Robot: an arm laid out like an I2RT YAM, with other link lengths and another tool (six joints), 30 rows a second.
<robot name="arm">
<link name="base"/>
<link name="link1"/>
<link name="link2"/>
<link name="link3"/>
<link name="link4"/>
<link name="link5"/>
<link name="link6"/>
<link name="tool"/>
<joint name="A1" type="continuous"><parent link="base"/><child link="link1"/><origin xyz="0 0 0.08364"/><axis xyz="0 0 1"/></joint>
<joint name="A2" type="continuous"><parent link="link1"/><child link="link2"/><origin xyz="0.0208 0.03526 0.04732" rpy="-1.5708 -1.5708 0"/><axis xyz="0 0 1"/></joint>
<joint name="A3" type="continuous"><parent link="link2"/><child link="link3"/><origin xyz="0 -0.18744 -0.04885" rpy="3.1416 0 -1.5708"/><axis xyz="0 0 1"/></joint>
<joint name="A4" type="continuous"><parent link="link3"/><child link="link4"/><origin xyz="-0.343 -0.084 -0.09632" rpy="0 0 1.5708"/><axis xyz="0 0 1"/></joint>
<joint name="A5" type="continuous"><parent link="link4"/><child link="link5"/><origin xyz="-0.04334 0.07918 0.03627" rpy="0 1.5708 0"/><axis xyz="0 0 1"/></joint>
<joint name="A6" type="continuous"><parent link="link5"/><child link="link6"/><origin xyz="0 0.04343 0.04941" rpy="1.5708 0 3.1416"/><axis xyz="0 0 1"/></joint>
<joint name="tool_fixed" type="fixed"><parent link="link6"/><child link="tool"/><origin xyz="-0.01 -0.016 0.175" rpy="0 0.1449 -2.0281"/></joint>
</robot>
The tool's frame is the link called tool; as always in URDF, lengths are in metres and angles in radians. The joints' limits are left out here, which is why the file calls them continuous.
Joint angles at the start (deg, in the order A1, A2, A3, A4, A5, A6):
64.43 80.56 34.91 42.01 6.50 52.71
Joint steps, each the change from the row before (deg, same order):
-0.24 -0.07 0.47 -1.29 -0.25 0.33
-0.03 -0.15 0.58 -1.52 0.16 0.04
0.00 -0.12 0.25 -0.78 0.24 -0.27
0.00 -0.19 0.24 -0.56 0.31 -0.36
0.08 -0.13 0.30 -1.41 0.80 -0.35
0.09 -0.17 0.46 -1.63 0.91 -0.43
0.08 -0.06 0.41 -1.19 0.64 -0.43
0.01 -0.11 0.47 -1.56 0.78 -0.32
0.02 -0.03 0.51 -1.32 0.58 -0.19
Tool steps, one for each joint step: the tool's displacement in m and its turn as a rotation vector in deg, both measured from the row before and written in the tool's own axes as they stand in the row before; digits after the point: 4 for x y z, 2 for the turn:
-0.0005 0.0017 0.0018 -0.36 -0.67 0.21
-0.0001 0.0007 0.0017 -0.51 -0.61 -0.12
0.0001 0.0007 0.0007 -0.35 -0.26 -0.37
0.0018 0.0002 0.0008 -0.28 0.02 -0.42
-0.0016 0.0030 0.0004 -0.99 -0.56 -0.63
-0.0006 0.0028 0.0007 -1.07 -0.53 -0.75
-0.0004 0.0016 0.0007 -0.72 -0.40 -0.66
-0.0006 0.0031 0.0008 -1.02 -0.55 -0.64
-0.0002 0.0019 0.0009 -0.77 -0.46 -0.45

